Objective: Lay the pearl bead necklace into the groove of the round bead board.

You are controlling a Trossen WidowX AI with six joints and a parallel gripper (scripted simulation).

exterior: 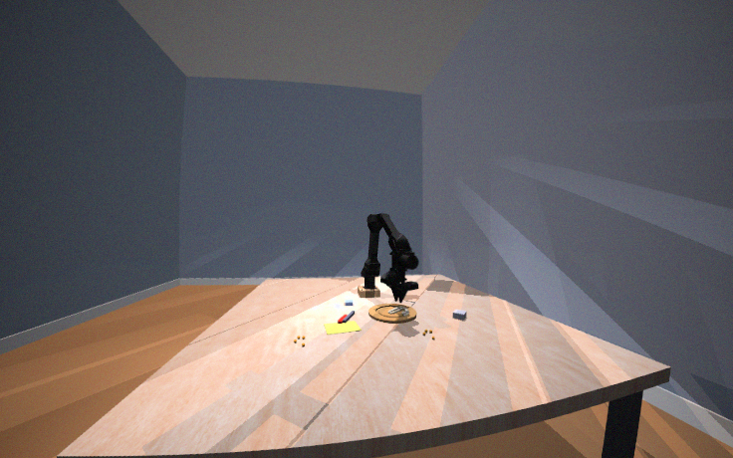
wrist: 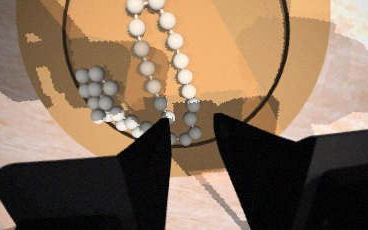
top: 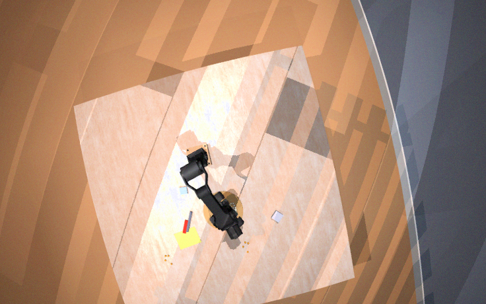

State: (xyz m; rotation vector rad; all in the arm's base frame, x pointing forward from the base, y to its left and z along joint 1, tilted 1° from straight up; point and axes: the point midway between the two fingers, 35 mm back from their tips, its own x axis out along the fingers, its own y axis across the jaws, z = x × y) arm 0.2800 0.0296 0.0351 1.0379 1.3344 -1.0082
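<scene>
Now: gripper tip 1 cm short of the round bead board, 3 cm to the left of it and 3 cm above it. From my gripper tip the other things lie so: grey block: 14 cm ahead, 20 cm to the left, 3 cm below; then blue block: 16 cm behind, 18 cm to the right, 3 cm below; then red marker: 1 cm ahead, 23 cm to the right, 4 cm below.
</scene>
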